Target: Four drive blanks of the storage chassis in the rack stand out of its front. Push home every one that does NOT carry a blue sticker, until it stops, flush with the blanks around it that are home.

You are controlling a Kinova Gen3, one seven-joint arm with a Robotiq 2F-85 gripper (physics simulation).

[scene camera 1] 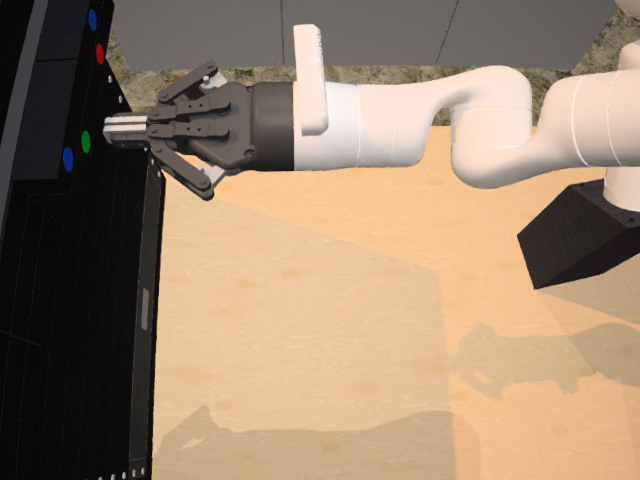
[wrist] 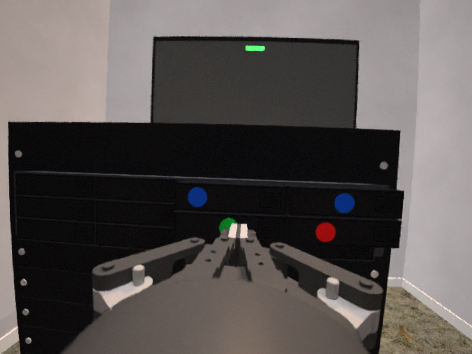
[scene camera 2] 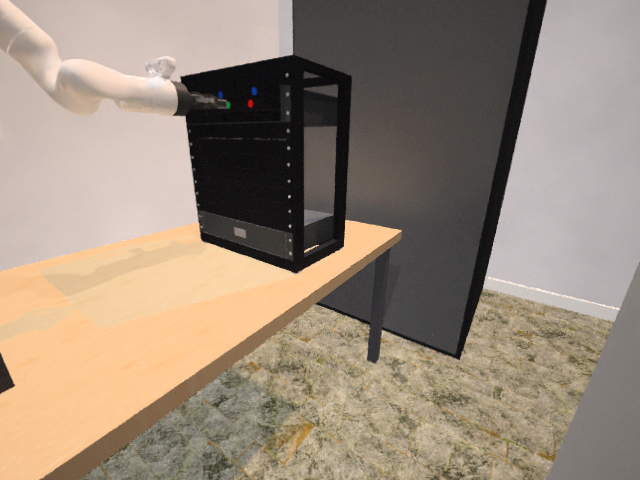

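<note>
Four black drive blanks stand out of the chassis (wrist: 131, 189). In the wrist view's upper row are the left blue-stickered blank (scene camera 1: 68, 159) (scene camera 2: 220, 95) (wrist: 197, 197) and the right blue-stickered blank (scene camera 1: 92, 19) (scene camera 2: 253, 90) (wrist: 344, 203). Below them are the green-stickered blank (scene camera 1: 86, 141) (scene camera 2: 227, 105) (wrist: 226, 223) and the red-stickered blank (scene camera 1: 99, 53) (scene camera 2: 250, 103) (wrist: 325, 232). My gripper (scene camera 1: 108, 124) (scene camera 2: 224, 103) (wrist: 238, 234) is shut and empty. Its tips are at the green-stickered blank's front, just right of the sticker, partly covering it; contact cannot be told.
The black rack (scene camera 2: 295, 180) (wrist: 75, 137) stands on the wooden table (scene camera 1: 289, 320) (scene camera 2: 170, 330). Blanks farther left in the wrist view sit back in the chassis. A tall dark cabinet (scene camera 2: 413, 155) (wrist: 255, 85) stands behind the rack.
</note>
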